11 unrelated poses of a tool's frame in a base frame.
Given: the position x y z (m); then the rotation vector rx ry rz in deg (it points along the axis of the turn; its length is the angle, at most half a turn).
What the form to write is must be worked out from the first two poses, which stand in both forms.
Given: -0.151 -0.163 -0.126 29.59 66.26 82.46
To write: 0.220 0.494 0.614 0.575 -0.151 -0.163 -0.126
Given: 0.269 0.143 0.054 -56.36 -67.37 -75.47
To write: -0.412 -0.493 -0.552 0.531 0.269 0.143 0.054
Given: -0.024 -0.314 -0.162 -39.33 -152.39 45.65
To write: -0.238 -0.921 0.276 0.140 -0.024 -0.314 -0.162
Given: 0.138 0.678 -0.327 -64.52 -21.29 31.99
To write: -0.524 -0.173 0.260 0.793 0.138 0.678 -0.327
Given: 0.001 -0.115 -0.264 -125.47 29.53 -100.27
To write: -0.760 0.179 -0.607 0.145 0.001 -0.115 -0.264
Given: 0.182 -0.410 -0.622 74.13 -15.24 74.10
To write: 0.559 -0.115 0.558 0.602 0.182 -0.410 -0.622
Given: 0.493 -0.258 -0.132 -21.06 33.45 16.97
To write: -0.179 0.285 0.145 0.930 0.493 -0.258 -0.132
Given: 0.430 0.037 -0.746 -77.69 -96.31 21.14
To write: -0.550 -0.682 0.150 0.458 0.430 0.037 -0.746
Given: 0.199 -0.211 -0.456 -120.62 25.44 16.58
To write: -0.858 0.181 0.118 0.467 0.199 -0.211 -0.456
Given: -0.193 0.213 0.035 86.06 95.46 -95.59
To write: 0.529 0.587 -0.588 0.172 -0.193 0.213 0.035
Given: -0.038 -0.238 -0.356 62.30 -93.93 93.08
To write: 0.408 -0.615 0.609 0.291 -0.038 -0.238 -0.356
